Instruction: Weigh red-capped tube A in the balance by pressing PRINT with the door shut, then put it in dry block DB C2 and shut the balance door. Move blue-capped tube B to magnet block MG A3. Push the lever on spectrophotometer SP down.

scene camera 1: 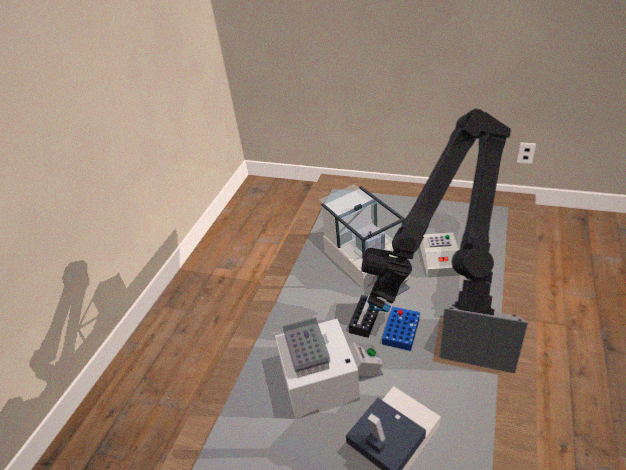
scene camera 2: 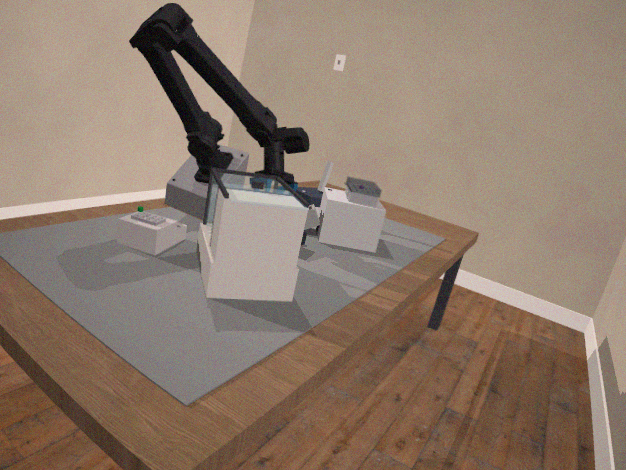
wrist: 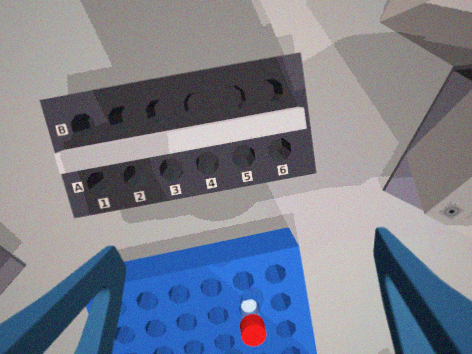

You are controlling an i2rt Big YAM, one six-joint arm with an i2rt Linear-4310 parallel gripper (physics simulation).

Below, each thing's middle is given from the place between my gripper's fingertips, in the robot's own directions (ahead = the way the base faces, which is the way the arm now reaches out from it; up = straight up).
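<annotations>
The PRINT panel (wrist: 426,175) is 15 cm to the right of my hand, 3 cm behind it and 6 cm below it. Also to be counted from my hand is the glass-box balance (scene camera 2: 248,245), 27 cm to the right, 8 cm ahead and 1 cm above. The green-button box (scene camera 1: 366,357) is 19 cm to the left of my hand, while being 3 cm ahead of it and 6 cm below it. As for the white block with grey top (scene camera 1: 320,372), it is 14 cm ahead of my hand and 25 cm to the left of it.
</annotations>
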